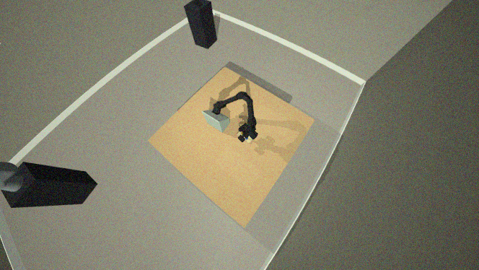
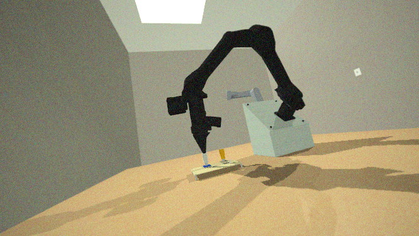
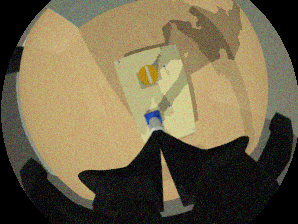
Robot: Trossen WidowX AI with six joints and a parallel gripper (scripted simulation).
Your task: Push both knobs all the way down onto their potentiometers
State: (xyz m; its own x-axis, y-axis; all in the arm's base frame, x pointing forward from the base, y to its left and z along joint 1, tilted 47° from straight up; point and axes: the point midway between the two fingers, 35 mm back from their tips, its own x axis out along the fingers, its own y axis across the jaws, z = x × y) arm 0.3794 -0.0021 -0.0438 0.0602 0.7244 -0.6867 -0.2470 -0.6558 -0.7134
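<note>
Now: gripper tip 60 mm past the orange knob, 20 mm to the right of it and 10 mm above it.
</note>
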